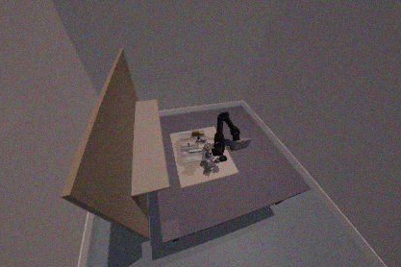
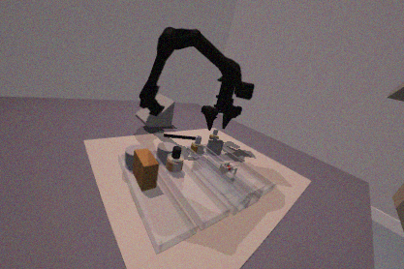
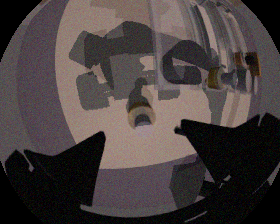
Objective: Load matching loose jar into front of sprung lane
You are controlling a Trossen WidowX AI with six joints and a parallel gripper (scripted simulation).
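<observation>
Right now the clear lane is 21 cm to the right of my gripper tip, 17 cm ahead of it and 5 cm below it. From my gripper tip the other things lie so: orange-brown box 39 cm to the right, 6 cm ahead, 3 cm below; then tan wall panel 64 cm ahead, 33 cm above, 24 cm to the right.
</observation>
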